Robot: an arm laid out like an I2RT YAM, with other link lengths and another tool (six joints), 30 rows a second.
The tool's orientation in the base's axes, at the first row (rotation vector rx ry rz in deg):
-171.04 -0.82 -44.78
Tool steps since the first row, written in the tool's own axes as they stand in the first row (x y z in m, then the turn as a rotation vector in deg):
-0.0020 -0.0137 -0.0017 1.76 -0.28 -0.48
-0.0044 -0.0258 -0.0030 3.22 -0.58 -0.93
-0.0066 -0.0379 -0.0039 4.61 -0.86 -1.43
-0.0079 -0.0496 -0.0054 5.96 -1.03 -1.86
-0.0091 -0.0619 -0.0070 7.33 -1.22 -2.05
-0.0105 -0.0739 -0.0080 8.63 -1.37 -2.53
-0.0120 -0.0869 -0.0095 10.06 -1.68 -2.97
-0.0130 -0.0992 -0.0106 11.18 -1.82 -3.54
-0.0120 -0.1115 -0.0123 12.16 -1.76 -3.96
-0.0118 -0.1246 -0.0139 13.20 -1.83 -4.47
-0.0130 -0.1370 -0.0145 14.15 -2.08 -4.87
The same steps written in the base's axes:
-0.0029 0.0136 0.0012 1.29 0.24 1.29
-0.0059 0.0256 0.0018 2.34 0.51 2.42
-0.0085 0.0377 0.0021 3.30 0.75 3.55
-0.0107 0.0493 0.0034 4.26 0.89 4.59
-0.0128 0.0615 0.0048 5.36 1.07 5.44
-0.0148 0.0734 0.0056 6.25 1.18 6.50
-0.0171 0.0863 0.0069 7.28 1.46 7.60
-0.0188 0.0985 0.0080 7.97 1.56 8.65
-0.0191 0.1107 0.0106 8.62 1.47 9.49
-0.0200 0.1237 0.0127 9.28 1.51 10.45
-0.0216 0.1360 0.0133 9.90 1.73 11.28

